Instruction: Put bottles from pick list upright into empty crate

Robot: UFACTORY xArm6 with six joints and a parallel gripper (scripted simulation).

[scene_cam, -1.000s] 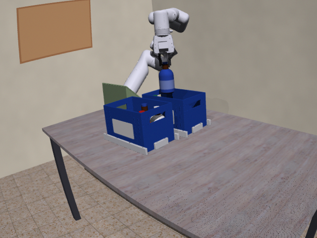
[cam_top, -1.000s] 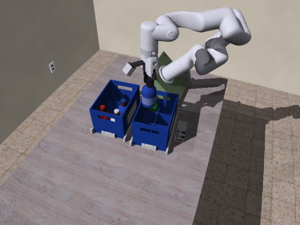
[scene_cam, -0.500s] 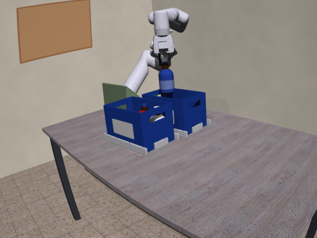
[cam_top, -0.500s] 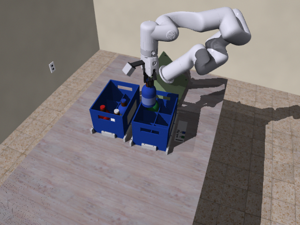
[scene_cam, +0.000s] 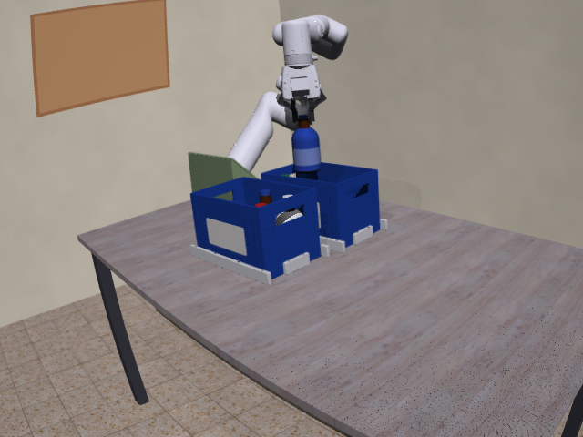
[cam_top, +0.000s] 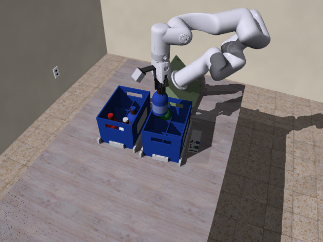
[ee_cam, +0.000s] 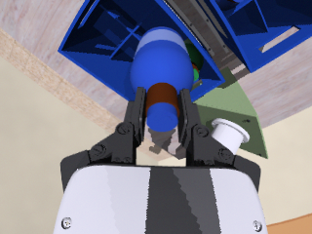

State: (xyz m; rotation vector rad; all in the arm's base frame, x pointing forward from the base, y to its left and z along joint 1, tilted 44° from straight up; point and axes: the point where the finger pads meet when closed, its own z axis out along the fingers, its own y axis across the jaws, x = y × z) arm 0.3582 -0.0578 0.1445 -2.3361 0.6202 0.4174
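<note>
Right now my hand is 25 cm above the green-labelled bottle, 9 cm past it and 2 cm to the left of it. Also, from my hand: white-labelled bottle: 25 cm below, 13 cm to the right, 10 cm ahead; blue-labelled bottle: 25 cm below, 14 cm to the right, 2 cm ahead; red-label bottle: 25 cm below, 21 cm to the right, 12 cm ahead.
</note>
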